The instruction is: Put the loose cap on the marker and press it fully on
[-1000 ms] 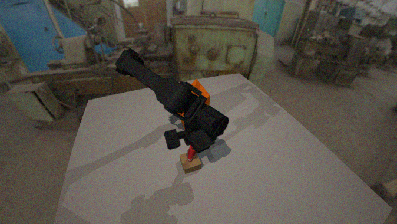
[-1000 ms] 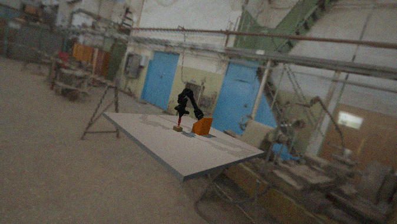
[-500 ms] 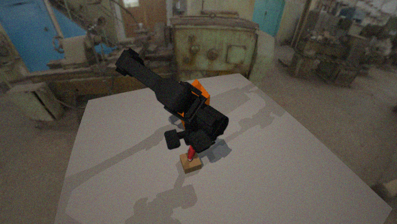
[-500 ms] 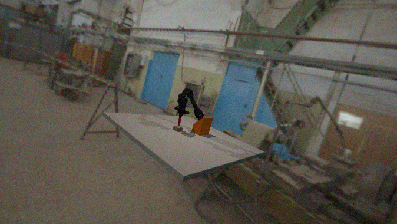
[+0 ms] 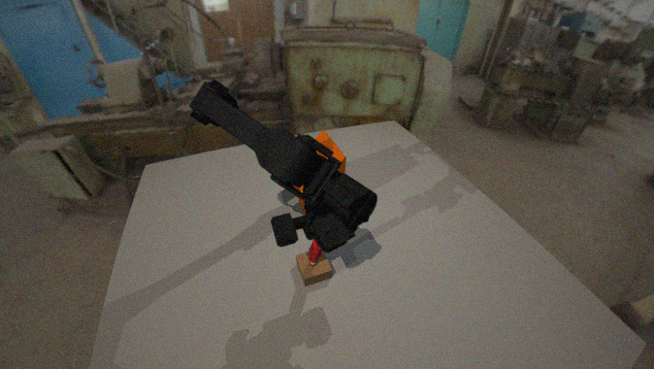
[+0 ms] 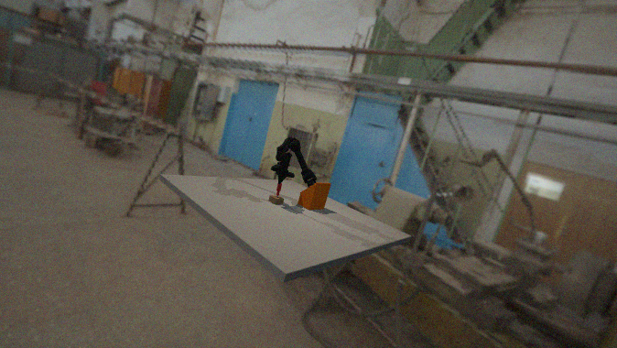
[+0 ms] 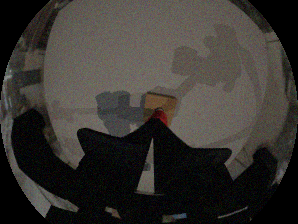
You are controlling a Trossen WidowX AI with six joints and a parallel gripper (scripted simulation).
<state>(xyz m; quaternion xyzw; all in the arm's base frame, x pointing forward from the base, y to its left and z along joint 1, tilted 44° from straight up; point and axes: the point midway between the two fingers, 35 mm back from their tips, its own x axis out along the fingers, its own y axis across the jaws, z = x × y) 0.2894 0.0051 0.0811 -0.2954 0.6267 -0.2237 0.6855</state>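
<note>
Now: gripper tip 1 cm past the red cap, 1 cm to the left of it and 2 cm above it. The rest, counted from my gripper tip: brown holder block (2 cm behind, 1 cm to the right, 12 cm below).
</note>
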